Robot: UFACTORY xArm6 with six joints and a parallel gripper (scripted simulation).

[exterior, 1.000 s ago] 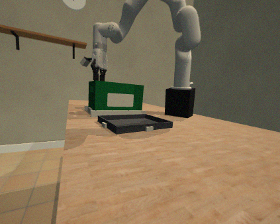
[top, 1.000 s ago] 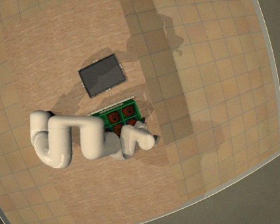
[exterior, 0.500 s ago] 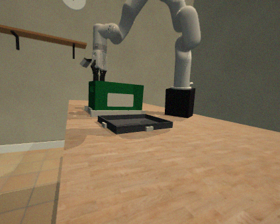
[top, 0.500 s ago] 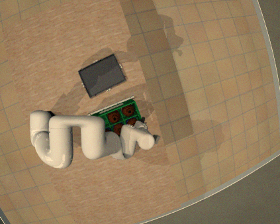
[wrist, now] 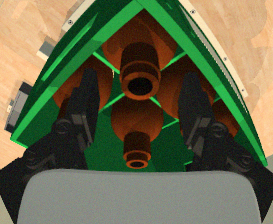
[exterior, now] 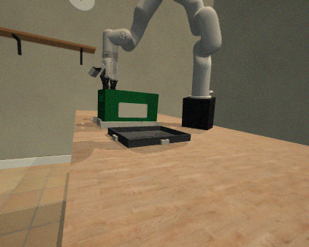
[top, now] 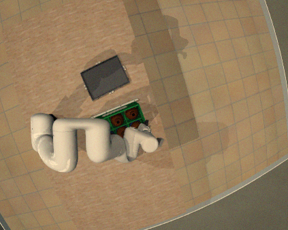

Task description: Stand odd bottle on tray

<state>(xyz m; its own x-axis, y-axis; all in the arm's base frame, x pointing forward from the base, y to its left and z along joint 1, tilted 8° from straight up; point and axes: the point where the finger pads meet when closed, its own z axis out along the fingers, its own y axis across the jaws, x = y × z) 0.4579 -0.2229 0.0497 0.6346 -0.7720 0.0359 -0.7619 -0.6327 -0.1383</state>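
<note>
Now: hand 9 cm above the green crate, 8 cm past it and 5 cm to the right of it. Round my hand: brown bottle 9 cm to the left, 9 cm below, 8 cm behind; tray 34 cm to the left, 17 cm below, 4 cm behind.
</note>
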